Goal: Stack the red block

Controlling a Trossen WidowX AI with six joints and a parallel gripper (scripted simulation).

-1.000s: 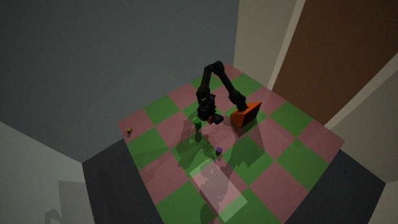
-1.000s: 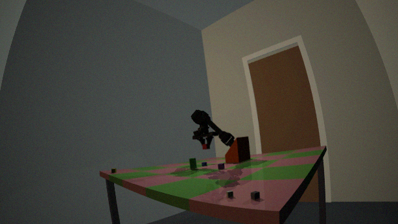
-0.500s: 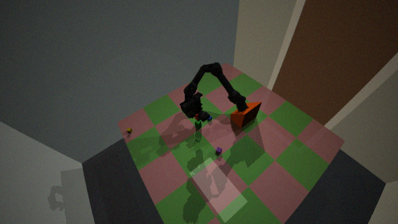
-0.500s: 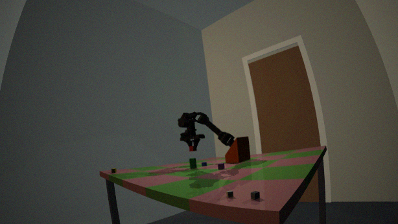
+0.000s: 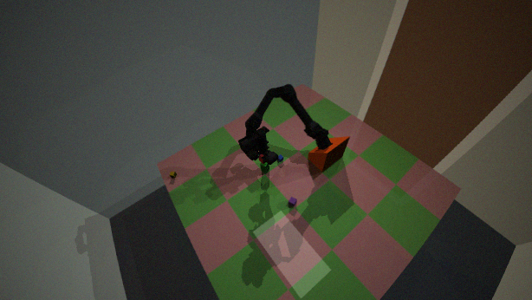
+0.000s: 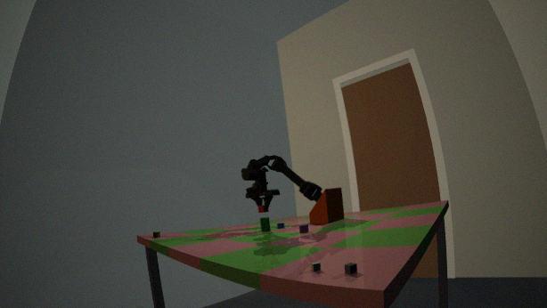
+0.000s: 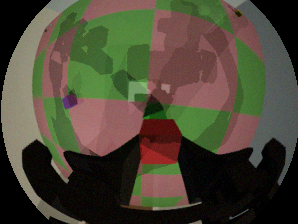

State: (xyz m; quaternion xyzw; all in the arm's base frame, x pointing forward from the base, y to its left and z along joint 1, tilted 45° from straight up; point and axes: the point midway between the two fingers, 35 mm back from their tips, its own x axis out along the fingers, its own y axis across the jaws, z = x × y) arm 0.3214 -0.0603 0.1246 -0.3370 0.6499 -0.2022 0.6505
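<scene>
My gripper tip is now 110 mm past the blue cube, 90 mm above it and 10 mm to the left of it. The rest, counted from my gripper tip: red block (10 mm above); then yellow cube (490 mm ahead, 280 mm to the right, 90 mm below); then purple cube (250 mm to the left, 90 mm below, 10 mm behind).
</scene>
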